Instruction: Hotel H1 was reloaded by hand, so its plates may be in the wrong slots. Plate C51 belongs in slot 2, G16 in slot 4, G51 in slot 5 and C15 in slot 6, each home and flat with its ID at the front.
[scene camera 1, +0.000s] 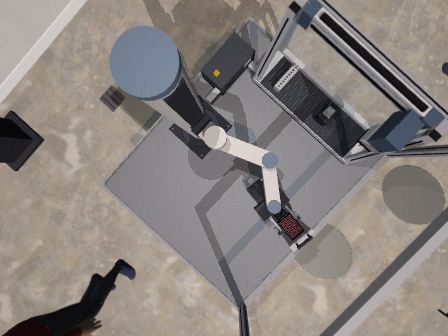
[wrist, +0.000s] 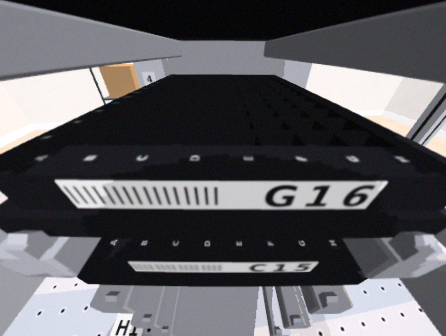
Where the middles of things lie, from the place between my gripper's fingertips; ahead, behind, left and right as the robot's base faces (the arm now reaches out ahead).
I see my gripper 40 cm past the framed deck (scene camera 1: 340, 114), 64 cm to the right of it and 16 cm above it.
